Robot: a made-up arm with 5 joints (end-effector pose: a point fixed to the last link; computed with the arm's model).
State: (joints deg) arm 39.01 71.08 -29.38 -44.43 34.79
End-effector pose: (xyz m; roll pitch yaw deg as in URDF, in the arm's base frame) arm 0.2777 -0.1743 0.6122 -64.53 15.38 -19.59
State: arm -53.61 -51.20 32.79 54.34 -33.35
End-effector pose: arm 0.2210 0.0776 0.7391 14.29 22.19 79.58
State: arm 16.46 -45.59 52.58 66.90 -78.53
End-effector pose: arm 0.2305 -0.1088 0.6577 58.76 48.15 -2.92
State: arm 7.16 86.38 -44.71 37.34 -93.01
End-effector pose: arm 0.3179 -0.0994 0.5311 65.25 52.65 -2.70
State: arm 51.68 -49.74 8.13 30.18 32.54
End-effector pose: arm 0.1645 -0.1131 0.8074 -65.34 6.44 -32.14
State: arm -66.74 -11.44 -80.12 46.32 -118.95
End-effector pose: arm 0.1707 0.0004 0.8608 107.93 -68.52 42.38
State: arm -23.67 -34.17 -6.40 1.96 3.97
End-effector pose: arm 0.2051 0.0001 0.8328 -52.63 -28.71 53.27
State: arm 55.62 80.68 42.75 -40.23 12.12
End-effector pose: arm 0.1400 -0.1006 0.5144 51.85 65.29 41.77
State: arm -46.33 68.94 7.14 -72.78 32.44
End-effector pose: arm 0.2339 0.0964 0.5753 -60.04 20.24 67.11
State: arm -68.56 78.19 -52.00 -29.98 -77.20
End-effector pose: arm 0.2392 0.1884 0.6299 42.22 -28.10 79.40
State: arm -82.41 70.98 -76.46 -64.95 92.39
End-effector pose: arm 0.1430 0.1989 0.7090 -118.18 -44.26 75.31
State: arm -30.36 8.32 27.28 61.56 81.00
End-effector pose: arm 0.2427 0.0500 0.6066 67.14 56.43 -149.56
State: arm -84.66 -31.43 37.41 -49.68 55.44
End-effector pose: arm 0.1250 0.1134 0.7394 -93.62 -19.18 96.34
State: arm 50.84 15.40 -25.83 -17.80 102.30
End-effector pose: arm 0.2307 -0.1907 0.7503 -131.62 -3.37 -60.19
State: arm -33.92 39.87 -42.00 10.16 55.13
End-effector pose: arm 0.3106 0.1071 0.7108 -82.53 31.44 47.02
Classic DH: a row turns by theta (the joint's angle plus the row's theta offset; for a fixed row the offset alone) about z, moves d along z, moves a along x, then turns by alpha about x. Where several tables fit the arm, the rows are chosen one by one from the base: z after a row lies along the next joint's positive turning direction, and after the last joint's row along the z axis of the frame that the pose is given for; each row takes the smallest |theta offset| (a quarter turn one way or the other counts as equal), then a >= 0, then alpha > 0; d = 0 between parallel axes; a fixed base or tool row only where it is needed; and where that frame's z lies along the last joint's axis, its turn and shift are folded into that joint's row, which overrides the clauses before.
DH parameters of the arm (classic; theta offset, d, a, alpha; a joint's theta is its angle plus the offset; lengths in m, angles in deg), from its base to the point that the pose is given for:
base (fixed): -12.24 0 0.1085 180
joint 1: -12.24 -0.644 0.037 90
joint 2: -81.63 0 0.0687 0
joint 3: 80.11 0 0.113 0
joint 4: -88.48 -0.028 0.014 90
joint 5: -60.24 -0.0429 0.0035 -80.06
tool (fixed): 114.59 0.0225 0 0

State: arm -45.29 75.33 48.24 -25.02 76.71
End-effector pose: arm 0.1456 0.0088 0.5155 68.25 55.06 -137.97
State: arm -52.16 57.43 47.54 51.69 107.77
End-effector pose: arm 0.1373 0.0002 0.5468 42.65 -0.54 -116.25
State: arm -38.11 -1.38 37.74 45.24 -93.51
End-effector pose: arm 0.2658 0.0395 0.6121 65.73 55.22 42.46
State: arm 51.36 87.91 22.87 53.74 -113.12
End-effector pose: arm 0.0878 -0.0810 0.5068 -94.83 40.91 136.84
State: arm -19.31 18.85 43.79 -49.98 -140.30
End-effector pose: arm 0.2744 -0.0144 0.6005 107.57 -7.48 2.12
